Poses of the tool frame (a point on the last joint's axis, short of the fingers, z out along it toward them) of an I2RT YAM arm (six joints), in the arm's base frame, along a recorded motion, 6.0 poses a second.
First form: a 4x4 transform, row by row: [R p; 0 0 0 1], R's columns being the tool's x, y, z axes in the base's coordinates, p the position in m. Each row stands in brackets.
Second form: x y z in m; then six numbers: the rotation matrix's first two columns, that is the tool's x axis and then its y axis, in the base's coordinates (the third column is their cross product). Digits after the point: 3 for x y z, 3 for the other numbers. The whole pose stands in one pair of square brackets.
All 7 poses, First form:
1: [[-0.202 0.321 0.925 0.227], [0.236 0.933 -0.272 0.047], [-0.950 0.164 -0.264 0.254], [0 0 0 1]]
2: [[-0.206 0.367 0.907 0.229], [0.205 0.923 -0.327 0.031], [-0.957 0.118 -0.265 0.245], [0 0 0 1]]
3: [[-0.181 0.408 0.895 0.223], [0.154 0.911 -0.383 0.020], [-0.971 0.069 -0.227 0.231], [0 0 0 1]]
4: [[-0.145 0.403 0.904 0.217], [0.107 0.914 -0.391 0.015], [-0.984 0.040 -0.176 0.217], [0 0 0 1]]
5: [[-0.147 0.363 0.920 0.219], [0.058 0.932 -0.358 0.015], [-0.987 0.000 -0.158 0.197], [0 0 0 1]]
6: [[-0.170 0.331 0.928 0.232], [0.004 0.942 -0.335 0.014], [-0.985 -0.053 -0.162 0.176], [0 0 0 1]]
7: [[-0.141 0.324 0.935 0.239], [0.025 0.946 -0.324 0.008], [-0.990 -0.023 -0.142 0.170], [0 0 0 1]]
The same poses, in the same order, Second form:
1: [0.227 0.047 0.254 -0.202 0.236 -0.950 0.321 0.933 0.164]
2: [0.229 0.031 0.245 -0.206 0.205 -0.957 0.367 0.923 0.118]
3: [0.223 0.020 0.231 -0.181 0.154 -0.971 0.408 0.911 0.069]
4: [0.217 0.015 0.217 -0.145 0.107 -0.984 0.403 0.914 0.040]
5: [0.219 0.015 0.197 -0.147 0.058 -0.987 0.363 0.932 0.000]
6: [0.232 0.014 0.176 -0.170 0.004 -0.985 0.331 0.942 -0.053]
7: [0.239 0.008 0.170 -0.141 0.025 -0.990 0.324 0.946 -0.023]
